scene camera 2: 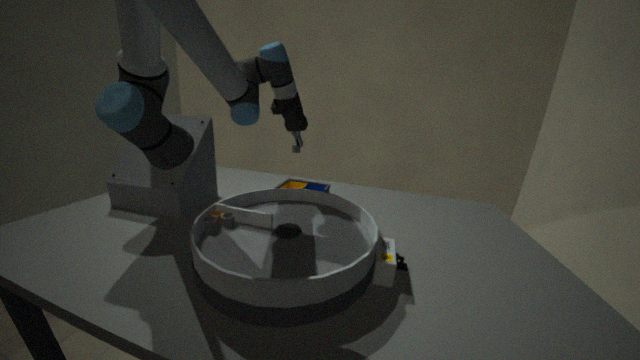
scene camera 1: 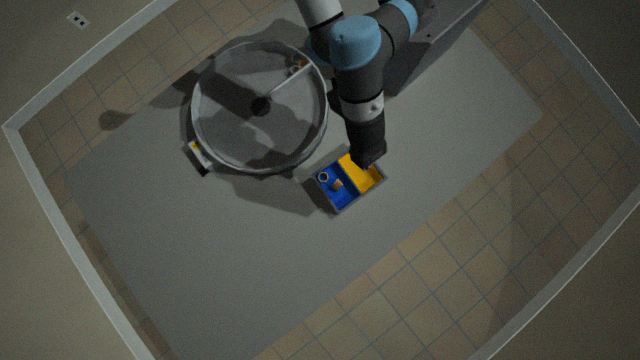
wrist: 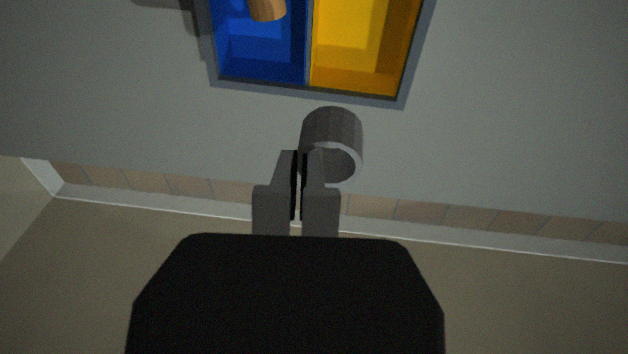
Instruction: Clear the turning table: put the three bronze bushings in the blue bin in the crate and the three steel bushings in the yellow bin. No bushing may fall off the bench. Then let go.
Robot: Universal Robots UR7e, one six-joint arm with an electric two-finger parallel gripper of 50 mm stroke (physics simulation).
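Places are measured from the arm's base along level axes (x right, y back, z down), in millimetres.
Where they show: gripper, fingertip midpoint: (scene camera 2: 300, 145) (scene camera 1: 364, 167) (wrist: 299, 171); arm's base, origin of the base link: (scene camera 2: 172, 149).
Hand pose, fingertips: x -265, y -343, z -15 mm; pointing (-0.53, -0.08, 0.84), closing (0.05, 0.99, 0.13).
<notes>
Things, the pixels of their top centre, and the offset from my fingertips. "*": a spot on its surface instead.
- steel bushing, middle of its top: (wrist: 327, 166) (scene camera 2: 296, 145) dx +8, dy +13, dz -1 mm
- crate, middle of its top: (wrist: 308, 20) (scene camera 1: 349, 176) (scene camera 2: 302, 186) dx +6, dy -19, dz +158 mm
- blue bin, surface spot: (wrist: 262, 70) (scene camera 1: 348, 202) * dx -60, dy -63, dz +181 mm
- upright, surface spot: (scene camera 1: 323, 176) * dx +53, dy -82, dz +202 mm
- yellow bin, surface spot: (wrist: 345, 30) (scene camera 1: 359, 179) * dx -17, dy +11, dz +202 mm
- turning table, middle of its top: (scene camera 2: 288, 229) (scene camera 1: 260, 106) dx +341, dy -131, dz +147 mm
- bronze bushing, middle of its top: (scene camera 2: 216, 213) (scene camera 1: 303, 64) dx +379, dy +53, dz +130 mm
- marked, middle of its top: (scene camera 2: 227, 215) dx +376, dy +21, dz +130 mm
- straight guide bar, surface spot: (scene camera 2: 250, 218) (scene camera 1: 284, 84) * dx +354, dy -32, dz +135 mm
- dark hub, middle of its top: (scene camera 2: 288, 229) (scene camera 1: 260, 106) dx +341, dy -131, dz +147 mm
- small control box, surface spot: (scene camera 2: 385, 265) * dx +368, dy -367, dz +156 mm
My gripper (scene camera 2: 297, 142) (wrist: 299, 171) is shut on the wall of a steel bushing (scene camera 2: 296, 149) (wrist: 332, 125), held well above the bench by the crate (scene camera 1: 339, 212) (wrist: 305, 93); in scene camera 1 the arm hides the fingers. Two bronze bushings lie in the blue bin (scene camera 1: 345, 201) (wrist: 262, 70): one upright (scene camera 1: 323, 176), one on its side (scene camera 1: 337, 184) (wrist: 267, 9). No bushing shows in the visible part of the yellow bin (scene camera 1: 356, 174) (wrist: 345, 30). On the turning table (scene camera 1: 225, 135) (scene camera 2: 345, 250), a bronze bushing (scene camera 1: 302, 63) (scene camera 2: 217, 214) and two steel bushings, one marked (scene camera 2: 228, 220), stand by the rim.
A straight guide bar (scene camera 1: 290, 80) (scene camera 2: 250, 218) runs from near the dark hub (scene camera 1: 260, 106) (scene camera 2: 288, 230) to the rim, beside the remaining bushings. A raised wall rings the table. A small control box (scene camera 1: 200, 155) (scene camera 2: 385, 265) sits at its side. The robot's pedestal (scene camera 2: 195, 170) stands on the bench.
</notes>
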